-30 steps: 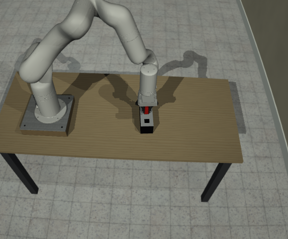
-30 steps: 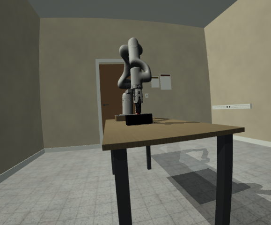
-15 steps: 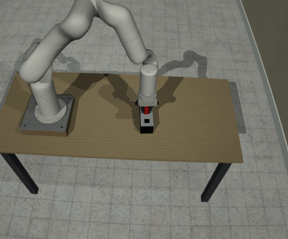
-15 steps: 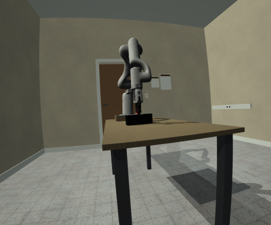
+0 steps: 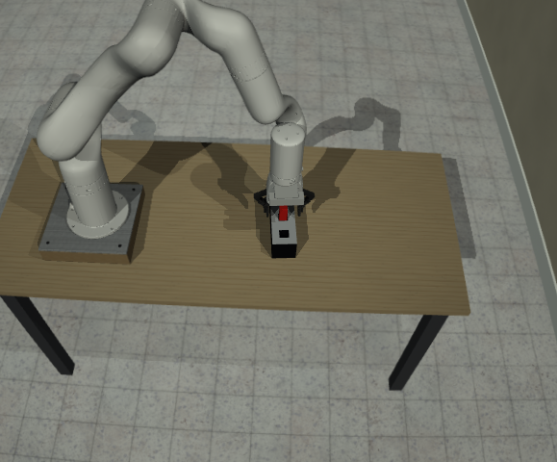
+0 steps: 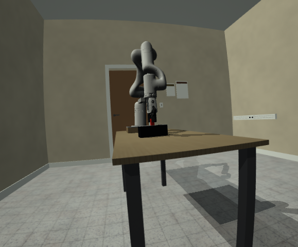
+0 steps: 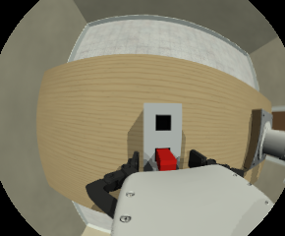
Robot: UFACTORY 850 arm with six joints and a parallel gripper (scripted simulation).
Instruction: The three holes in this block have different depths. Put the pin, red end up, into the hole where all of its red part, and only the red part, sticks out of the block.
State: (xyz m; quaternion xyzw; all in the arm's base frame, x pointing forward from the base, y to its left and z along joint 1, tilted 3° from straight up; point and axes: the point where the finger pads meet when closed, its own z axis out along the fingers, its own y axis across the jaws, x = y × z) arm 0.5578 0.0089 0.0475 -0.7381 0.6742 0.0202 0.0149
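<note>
Now: the pin 10 mm below my hand. The rest, counted from my hand: black block: 70 mm below.
</note>
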